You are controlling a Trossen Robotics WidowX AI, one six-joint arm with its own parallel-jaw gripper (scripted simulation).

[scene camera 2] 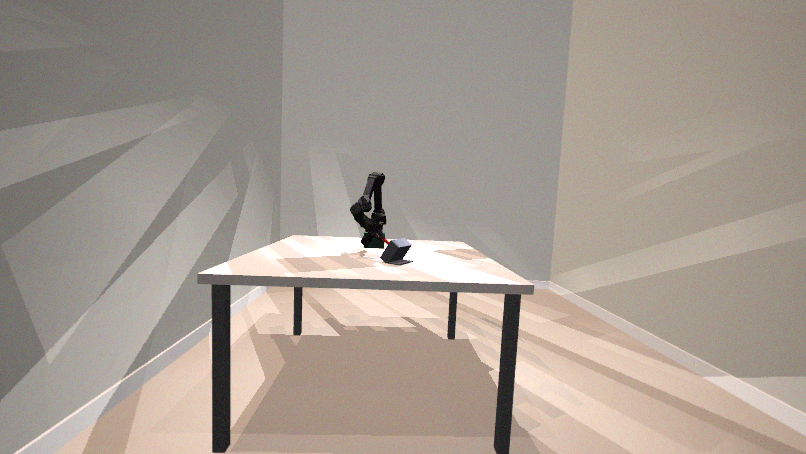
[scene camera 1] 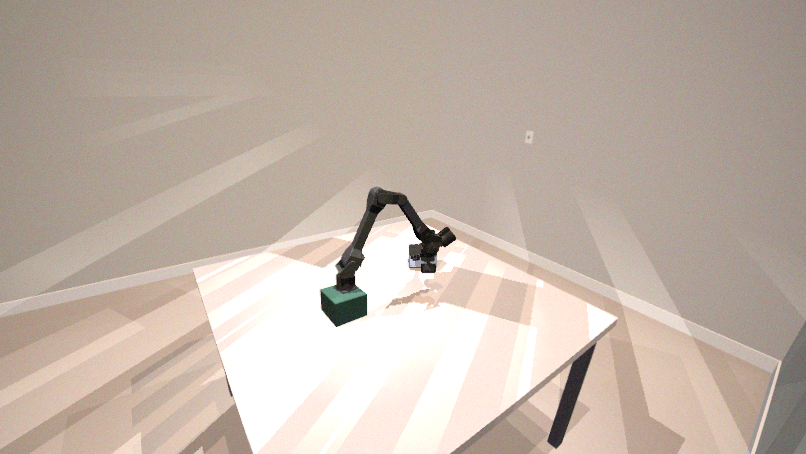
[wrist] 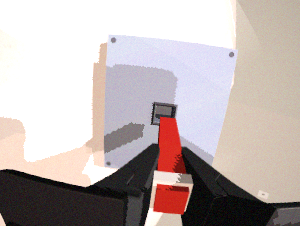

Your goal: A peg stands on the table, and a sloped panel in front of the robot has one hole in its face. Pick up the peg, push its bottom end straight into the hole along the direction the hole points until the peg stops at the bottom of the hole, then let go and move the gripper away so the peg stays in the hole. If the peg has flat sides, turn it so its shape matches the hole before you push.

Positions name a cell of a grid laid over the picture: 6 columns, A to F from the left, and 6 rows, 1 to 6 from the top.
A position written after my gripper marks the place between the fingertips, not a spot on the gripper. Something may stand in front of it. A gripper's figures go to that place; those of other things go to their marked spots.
My gripper (wrist: D5) is 10 cm from the lens. A red square peg (wrist: D6): 7 cm from the lens.
